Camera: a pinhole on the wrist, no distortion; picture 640 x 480 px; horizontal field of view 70.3 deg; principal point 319.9 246.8 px. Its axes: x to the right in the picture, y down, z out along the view. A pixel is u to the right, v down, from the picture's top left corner.
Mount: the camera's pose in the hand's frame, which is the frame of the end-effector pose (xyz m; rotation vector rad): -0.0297 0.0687 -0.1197 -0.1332 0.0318 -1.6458
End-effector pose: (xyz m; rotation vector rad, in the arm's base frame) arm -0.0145 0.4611 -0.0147 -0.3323 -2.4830 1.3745
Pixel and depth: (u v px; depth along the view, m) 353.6 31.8 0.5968
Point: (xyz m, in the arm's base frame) 0.0456 0.0245 -0.3741
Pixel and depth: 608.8 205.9 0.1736
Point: -0.0056 0.3856 -0.0255
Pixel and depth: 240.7 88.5 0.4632
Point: -0.0008 0.2388 -0.3719
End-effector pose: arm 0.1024 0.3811 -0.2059 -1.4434 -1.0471 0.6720
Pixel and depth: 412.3 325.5 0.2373
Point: 0.0231 0.4650 -0.2500
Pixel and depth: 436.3 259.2 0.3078
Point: -0.0598 0.4737 -0.2438
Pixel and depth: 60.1 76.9 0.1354
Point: 0.0984 0.3462 -0.3717
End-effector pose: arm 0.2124 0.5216 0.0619 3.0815 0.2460 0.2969
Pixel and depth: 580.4 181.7 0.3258
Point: 0.1870 0.6009 -0.1700
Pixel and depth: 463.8 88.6 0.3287
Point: 0.1424 0.5043 -0.1810
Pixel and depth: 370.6 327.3 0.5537
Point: 0.4170 0.5004 -0.3298
